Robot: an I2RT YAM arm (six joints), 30 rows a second.
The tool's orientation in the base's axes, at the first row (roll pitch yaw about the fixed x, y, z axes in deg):
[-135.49, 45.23, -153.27]
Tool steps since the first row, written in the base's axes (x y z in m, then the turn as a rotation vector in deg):
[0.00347, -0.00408, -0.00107, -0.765, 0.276, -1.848]
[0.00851, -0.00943, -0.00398, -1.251, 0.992, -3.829]
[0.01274, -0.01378, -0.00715, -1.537, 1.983, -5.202]
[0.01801, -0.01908, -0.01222, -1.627, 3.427, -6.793]
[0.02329, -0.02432, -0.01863, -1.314, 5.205, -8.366]
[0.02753, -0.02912, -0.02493, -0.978, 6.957, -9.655]
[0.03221, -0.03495, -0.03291, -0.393, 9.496, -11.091]
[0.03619, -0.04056, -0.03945, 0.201, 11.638, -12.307]
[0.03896, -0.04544, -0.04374, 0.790, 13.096, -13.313]
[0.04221, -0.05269, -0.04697, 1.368, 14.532, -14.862]
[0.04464, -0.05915, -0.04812, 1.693, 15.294, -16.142]
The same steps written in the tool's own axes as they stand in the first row. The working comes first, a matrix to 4 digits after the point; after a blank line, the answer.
The tool's axes in the first row as the columns of a matrix, in the base's axes (used below as rounded here):
[-0.6290, 0.1238, 0.7675]
[-0.3168, 0.8608, -0.3984]
[-0.7099, -0.4937, -0.5022]

[-0.00013, -0.00255, 0.00483, 1.706, 1.055, 0.231]
[0.00046, -0.00510, 0.01229, 3.191, 2.589, 0.568]
[0.00143, -0.00675, 0.01886, 4.031, 4.085, 0.643]
[0.00339, -0.00816, 0.02756, 4.760, 6.102, 0.797]
[0.00628, -0.00885, 0.03692, 5.117, 8.448, 1.119]
[0.00961, -0.00935, 0.04525, 5.265, 10.634, 1.326]
[0.01417, -0.00985, 0.05517, 5.112, 13.601, 1.485]
[0.01809, -0.01096, 0.06375, 4.923, 16.119, 1.698]
[0.02094, -0.01270, 0.06997, 4.805, 17.943, 2.075]
[0.02349, -0.01694, 0.07698, 5.086, 20.016, 2.724]
[0.02482, -0.02163, 0.08199, 5.549, 21.344, 3.313]

